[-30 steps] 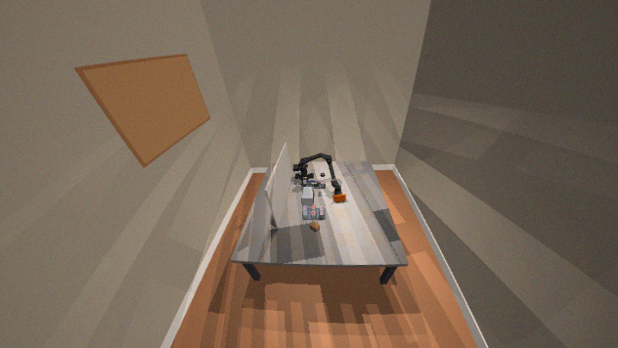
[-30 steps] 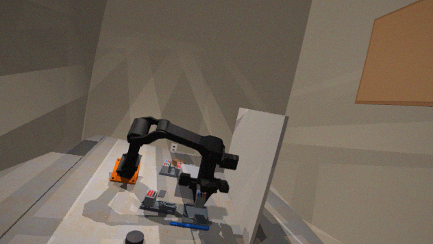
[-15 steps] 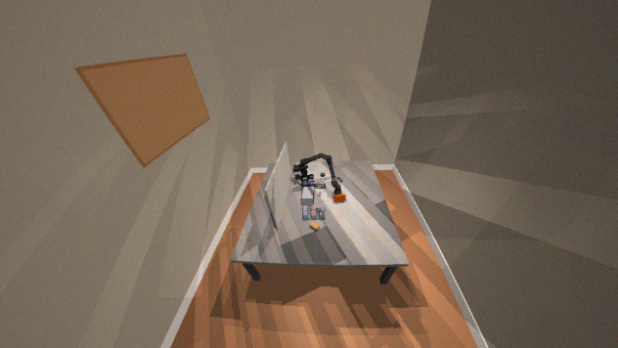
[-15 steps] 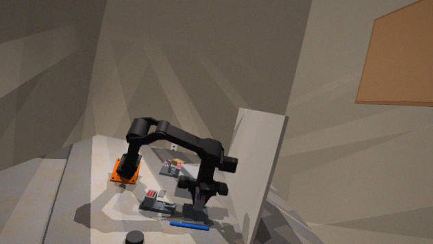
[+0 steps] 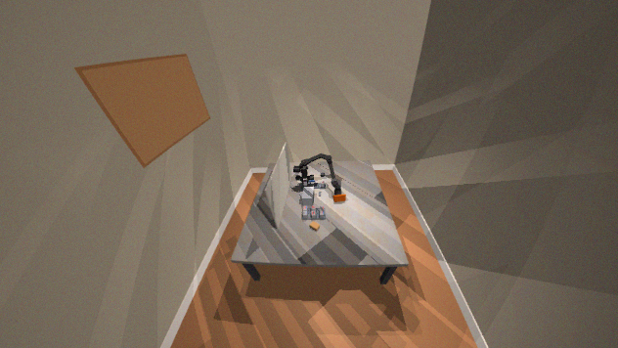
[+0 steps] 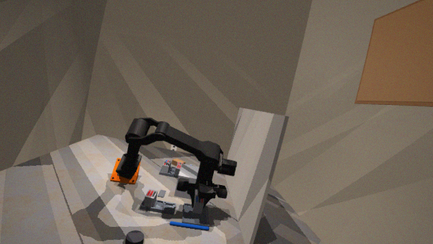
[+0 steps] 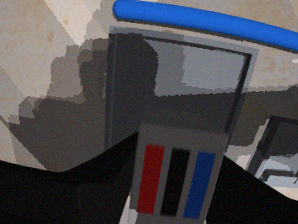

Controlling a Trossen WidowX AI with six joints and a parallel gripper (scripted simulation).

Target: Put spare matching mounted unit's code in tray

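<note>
The grey tray is 3 cm below my gripper tip. From my gripper tip the other things lie so: tan block (13 cm behind, 52 cm to the left, 2 cm below); then tall white panel (18 cm ahead, 20 cm to the left, 19 cm above); then mounted unit (5 cm behind, 21 cm to the left, 2 cm above).
</note>
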